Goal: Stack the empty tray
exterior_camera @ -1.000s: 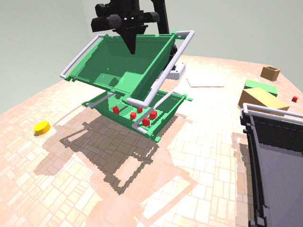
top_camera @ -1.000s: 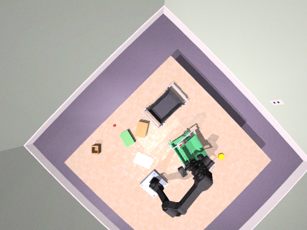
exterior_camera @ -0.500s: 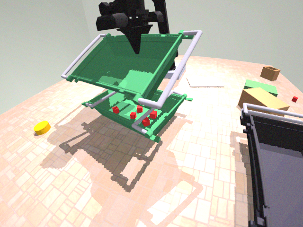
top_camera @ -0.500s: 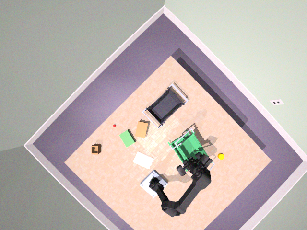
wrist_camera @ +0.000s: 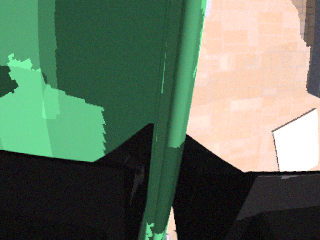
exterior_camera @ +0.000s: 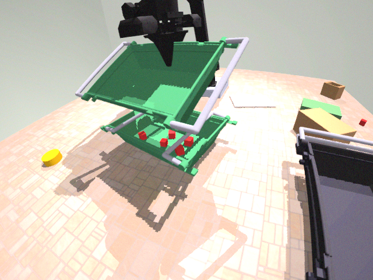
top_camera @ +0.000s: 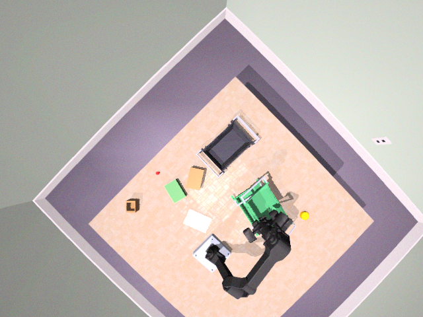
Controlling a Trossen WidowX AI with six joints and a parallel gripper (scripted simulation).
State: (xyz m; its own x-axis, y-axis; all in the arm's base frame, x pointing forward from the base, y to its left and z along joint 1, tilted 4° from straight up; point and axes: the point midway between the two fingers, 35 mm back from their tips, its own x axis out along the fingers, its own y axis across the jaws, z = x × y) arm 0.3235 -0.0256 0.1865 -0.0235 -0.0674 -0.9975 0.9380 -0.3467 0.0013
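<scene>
Right now the green tray is 7 cm ahead of my gripper tip and 3 cm to the right of it. Round my gripper tip: tan wedge: 38 cm to the left, 15 cm below, 4 cm behind; white sheet: 24 cm behind, 21 cm to the left, 18 cm below; yellow disc: 31 cm to the right, 17 cm below, 17 cm ahead.
</scene>
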